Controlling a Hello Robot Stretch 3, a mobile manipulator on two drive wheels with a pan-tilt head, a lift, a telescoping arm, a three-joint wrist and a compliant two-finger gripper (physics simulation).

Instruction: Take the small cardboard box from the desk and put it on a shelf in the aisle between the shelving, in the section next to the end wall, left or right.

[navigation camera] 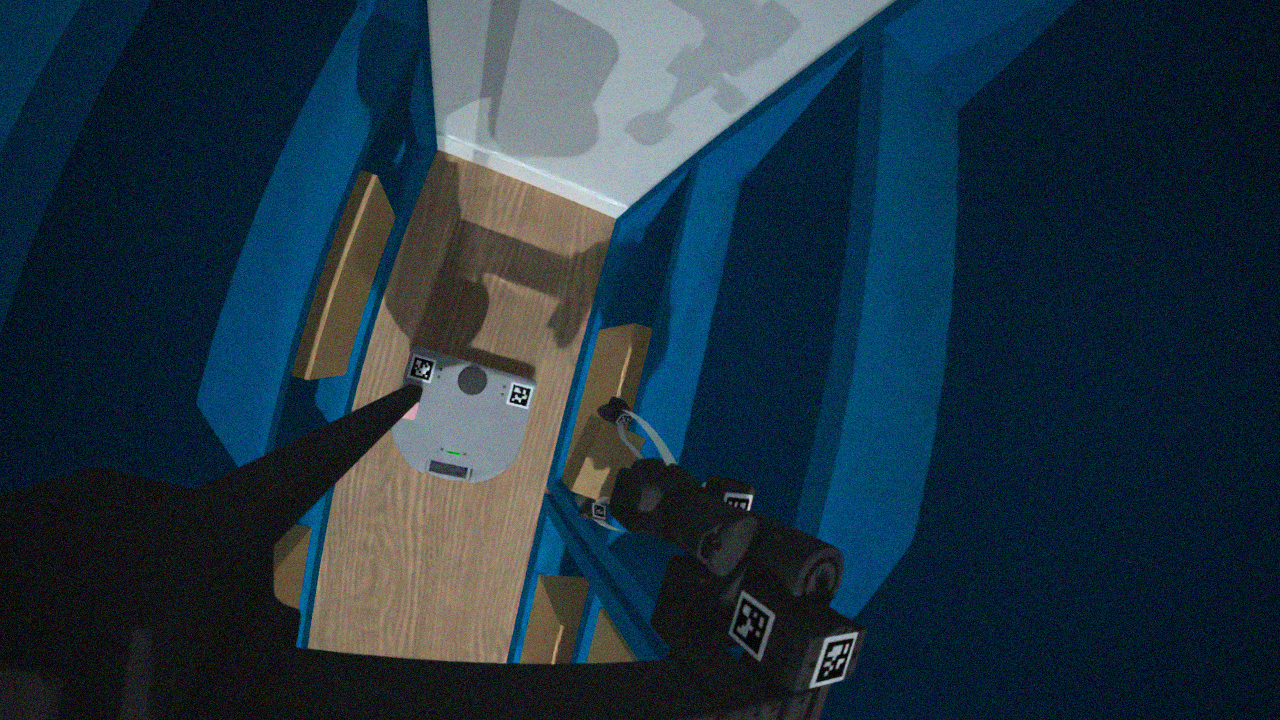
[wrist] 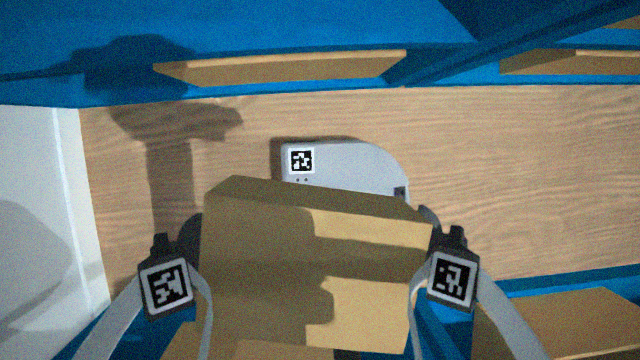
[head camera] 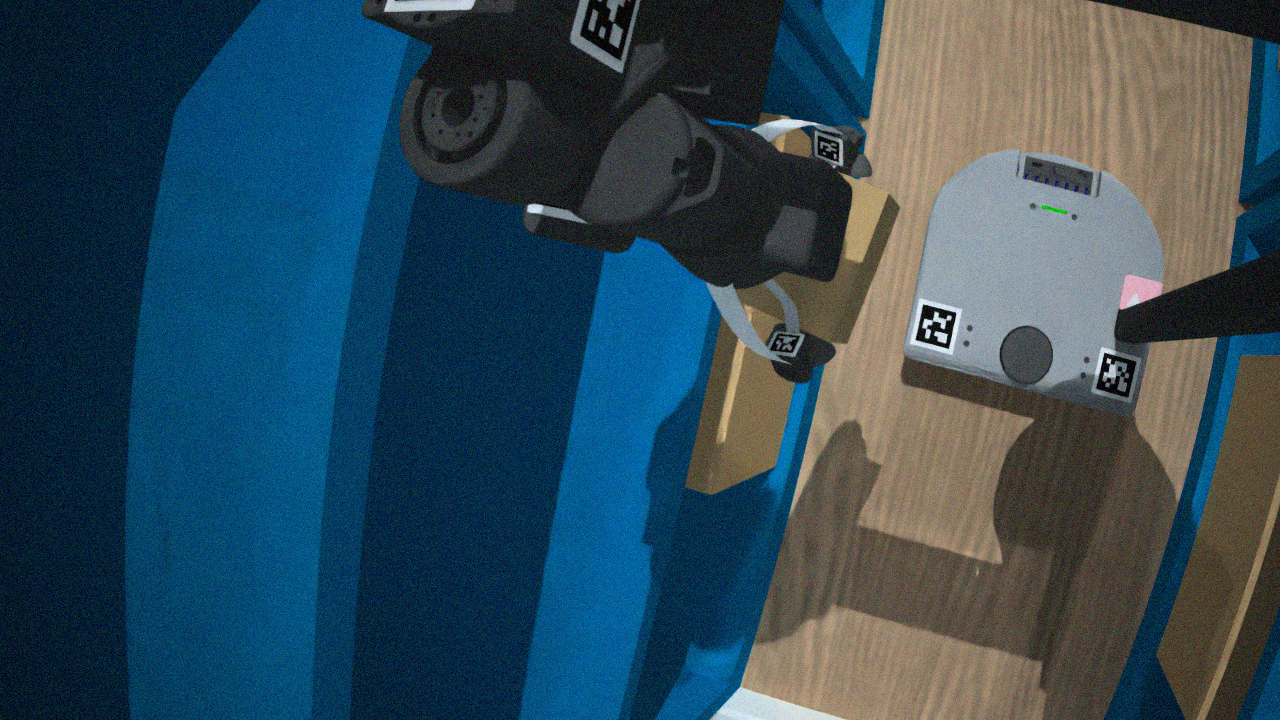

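Pixels of known places: gripper, fingertip midpoint: point(navigation camera: 596, 454); robot's base, origin of the base link: point(navigation camera: 471, 379) point(head camera: 1024, 352).
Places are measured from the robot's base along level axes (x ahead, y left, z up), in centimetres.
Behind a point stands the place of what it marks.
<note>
The small cardboard box point(head camera: 866, 255) {x -2.3, y -12.0, z 80.6 cm} point(navigation camera: 601, 458) {x -1.6, y -13.9, z 81.0 cm} point(wrist: 310, 265) is between the two fingers of my gripper point(head camera: 830, 252) {x -2.1, y -15.2, z 75.8 cm} point(navigation camera: 605, 459) {x -2.1, y -15.2, z 75.8 cm} point(wrist: 310, 236) {x -2.1, y -15.2, z 75.8 cm}, which is shut on it. It is held in the air, slightly tilted in the wrist view. In the head view the gripper's body hides part of it. The blue shelving point(head camera: 232, 358) {x 10.0, y -38.8, z 99.1 cm} point(navigation camera: 904, 358) {x 17.9, y -39.4, z 99.1 cm} stands on the arm's side of the aisle, with its levels beside and below the gripper. The white end wall point(navigation camera: 528, 89) {x 65.1, y 10.3, z 42.7 cm} point(wrist: 30, 165) closes the aisle.
A larger cardboard box point(head camera: 747, 420) {x 16.4, y -32.1, z 27.5 cm} point(navigation camera: 617, 353) {x 17.1, y -32.1, z 28.5 cm} lies low in the shelving beneath the held box. Another one point(head camera: 1226, 573) {x 19.2, y 33.0, z 26.4 cm} point(navigation camera: 344, 277) {x 14.4, y 32.9, z 31.6 cm} point(wrist: 300, 72) is in the opposite shelving. My grey base point(head camera: 1029, 259) {x -11.7, y -2.2, z 16.0 cm} point(navigation camera: 465, 416) {x -9.0, y -0.7, z 16.0 cm} point(wrist: 350, 162) stands on the wooden floor between both sides. A diagonal blue brace point(navigation camera: 604, 564) {x -26.4, y -30.9, z 54.8 cm} is near the gripper.
</note>
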